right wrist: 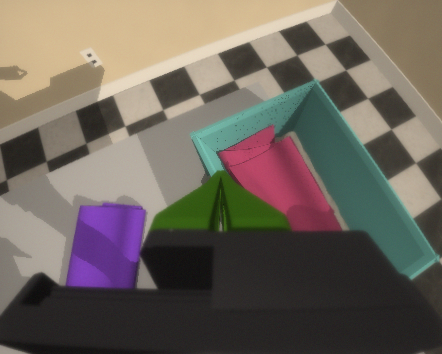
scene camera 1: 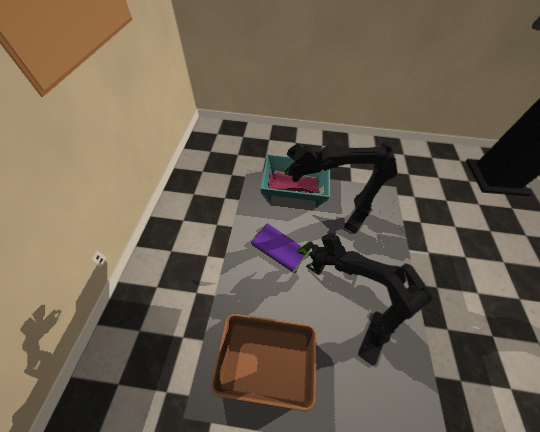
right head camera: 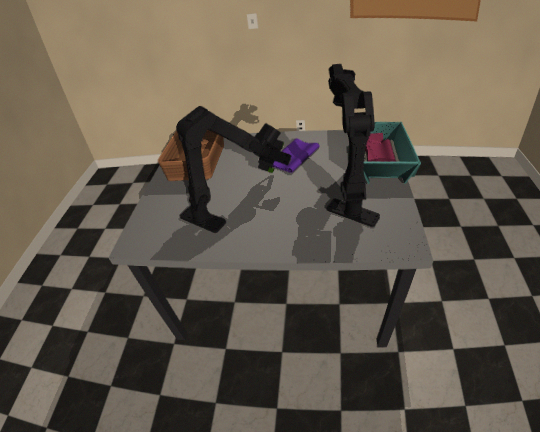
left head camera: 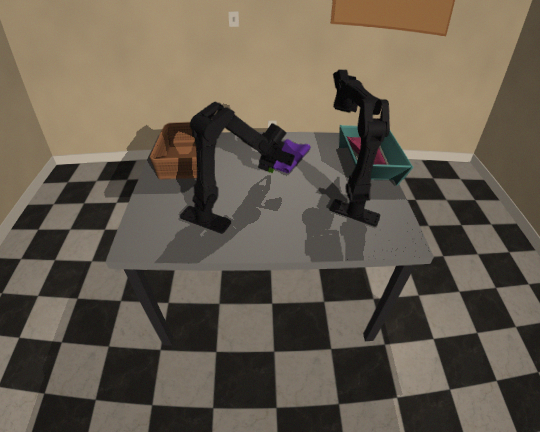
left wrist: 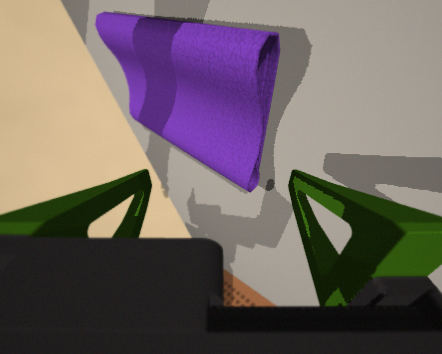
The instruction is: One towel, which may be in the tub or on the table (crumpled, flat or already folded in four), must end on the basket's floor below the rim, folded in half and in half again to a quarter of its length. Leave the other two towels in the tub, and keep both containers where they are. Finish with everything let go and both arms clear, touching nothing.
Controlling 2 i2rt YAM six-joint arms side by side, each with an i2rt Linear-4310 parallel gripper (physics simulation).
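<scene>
A purple towel (left head camera: pixel 298 150) (right head camera: pixel 301 151) (scene camera 1: pixel 278 247) (left wrist: pixel 215 85) (right wrist: pixel 105 245) lies folded into a narrow, layered strip on the table between the two containers. My left gripper (scene camera 1: pixel 307 259) (left wrist: pixel 220 177) is open and empty, low beside the towel's near end; the towel's corner shows ahead of the gap between its fingertips in the left wrist view. My right gripper (scene camera 1: pixel 288 171) (right wrist: pixel 220 177) is shut and empty, above the teal tub (scene camera 1: pixel 296 196) (right wrist: pixel 380 180). In the tub lie a pink towel (scene camera 1: pixel 295 182) (right wrist: pixel 285 175) and a whitish one (right wrist: pixel 320 180), mostly hidden under it. The brown basket (left head camera: pixel 172 170) (scene camera 1: pixel 315 367) is empty.
The grey table (left head camera: pixel 270 245) (scene camera 1: pixel 370 400) carries both arms, the tub at one end and the basket at the other. A wall stands behind the table. The left arm partly hides the basket in both head views, and the right arm partly hides the tub.
</scene>
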